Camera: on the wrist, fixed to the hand. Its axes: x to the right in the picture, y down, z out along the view.
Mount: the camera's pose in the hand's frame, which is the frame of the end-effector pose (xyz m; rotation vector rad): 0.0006 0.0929 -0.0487 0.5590 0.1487 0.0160
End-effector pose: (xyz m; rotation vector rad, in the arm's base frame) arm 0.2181 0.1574 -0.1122 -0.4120 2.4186 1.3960
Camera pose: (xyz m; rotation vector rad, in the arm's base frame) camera 0.1743 0.1596 -0.0169 -0.3596 2.7903 0.6567
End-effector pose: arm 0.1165 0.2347 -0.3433 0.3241 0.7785 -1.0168
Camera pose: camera 0.1752 0.3098 -0.3871 0.8922 0.6101 -1.1952
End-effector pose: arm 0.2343 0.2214 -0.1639 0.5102 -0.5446 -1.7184
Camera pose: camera 0.3353 0.1991 -0.1463 1.0166 -0.9223 -1.4869
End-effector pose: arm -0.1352 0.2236 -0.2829 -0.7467 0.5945 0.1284
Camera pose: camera -0.1865 0.2591 -0.3673 -0.2094 0.7357 -0.0799
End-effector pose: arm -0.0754 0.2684 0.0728 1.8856 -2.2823 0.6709
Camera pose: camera -0.1737 0.2996 0.0920 -1.7696 1.9889 -1.3998
